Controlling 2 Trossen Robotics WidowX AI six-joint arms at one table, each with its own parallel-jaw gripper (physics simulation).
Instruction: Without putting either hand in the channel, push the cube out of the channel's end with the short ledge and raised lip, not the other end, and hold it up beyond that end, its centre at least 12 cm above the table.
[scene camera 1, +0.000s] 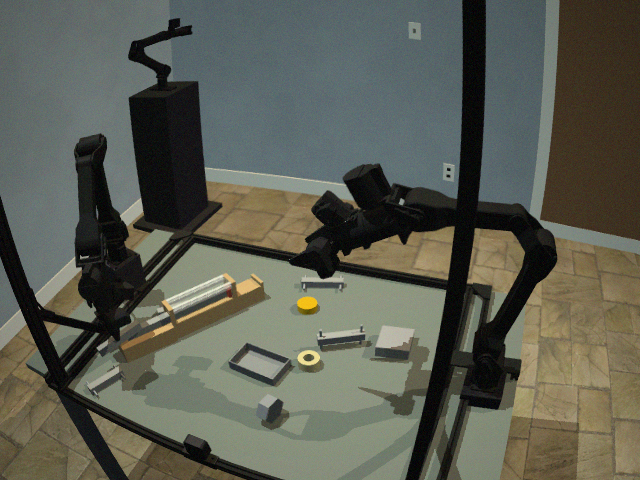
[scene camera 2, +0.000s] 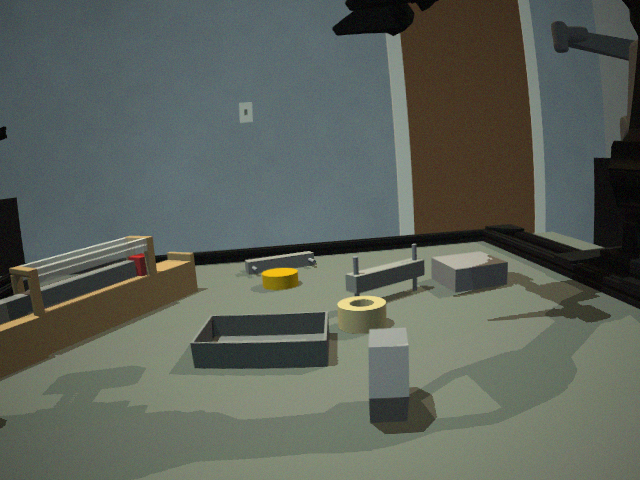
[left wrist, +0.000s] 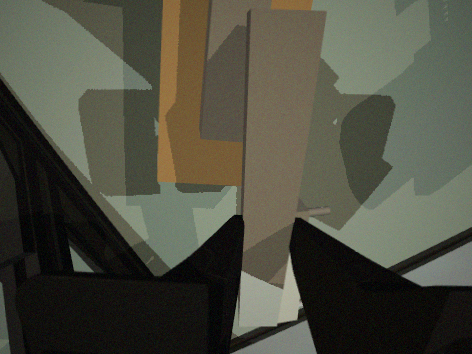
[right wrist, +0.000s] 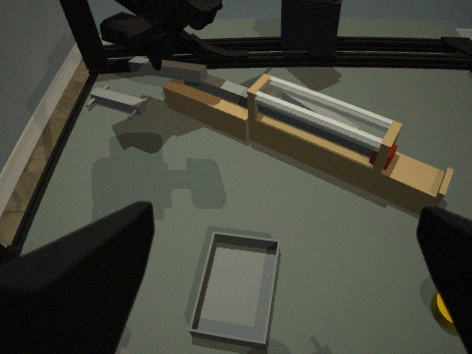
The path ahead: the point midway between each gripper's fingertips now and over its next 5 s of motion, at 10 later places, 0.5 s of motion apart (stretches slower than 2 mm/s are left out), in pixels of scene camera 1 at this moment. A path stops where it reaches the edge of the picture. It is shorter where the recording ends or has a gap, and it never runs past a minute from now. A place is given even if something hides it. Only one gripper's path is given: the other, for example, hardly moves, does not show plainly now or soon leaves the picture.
The left gripper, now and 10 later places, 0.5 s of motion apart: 116, 338; 122, 336; 126, 335; 131, 332; 136, 331; 129, 308; 128, 305; 178, 282; 231, 257; 234, 256; 232, 256
